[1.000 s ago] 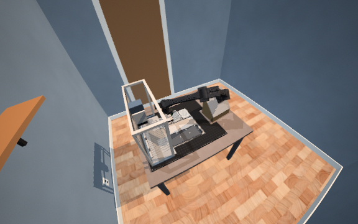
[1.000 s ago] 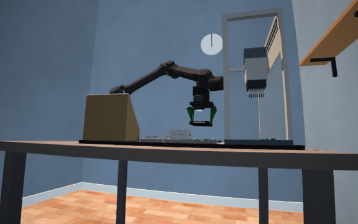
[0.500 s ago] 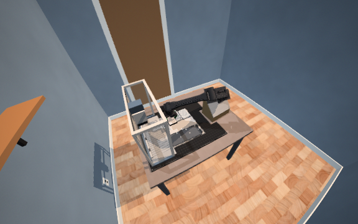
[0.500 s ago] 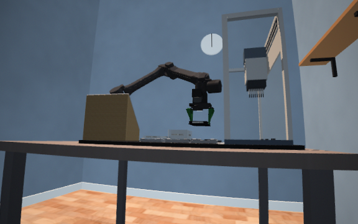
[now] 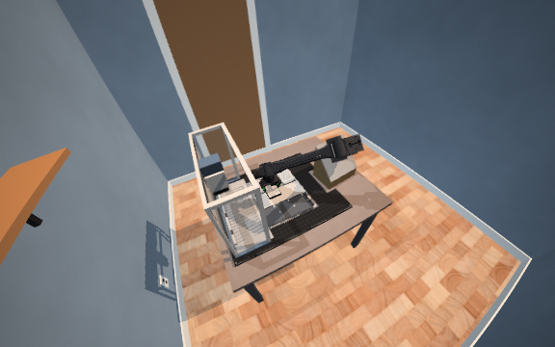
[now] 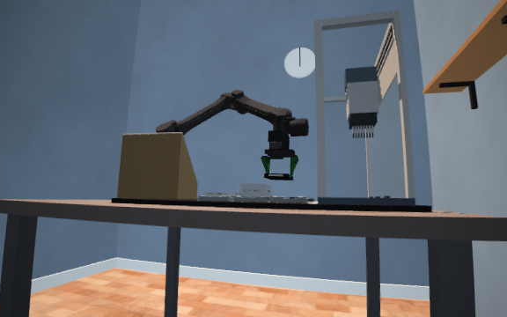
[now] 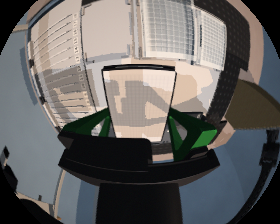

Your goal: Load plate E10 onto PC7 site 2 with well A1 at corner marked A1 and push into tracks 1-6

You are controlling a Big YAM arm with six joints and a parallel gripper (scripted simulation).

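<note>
Now: hand 14 cm to the right of the plate carrier PC7, 8 cm above it and 3 cm past it. Also, from my hand: flat plate (18 cm behind, 12 cm to the right, 7 cm below); deep-well block (13 cm to the right, 7 cm below, 6 cm behind).
</note>
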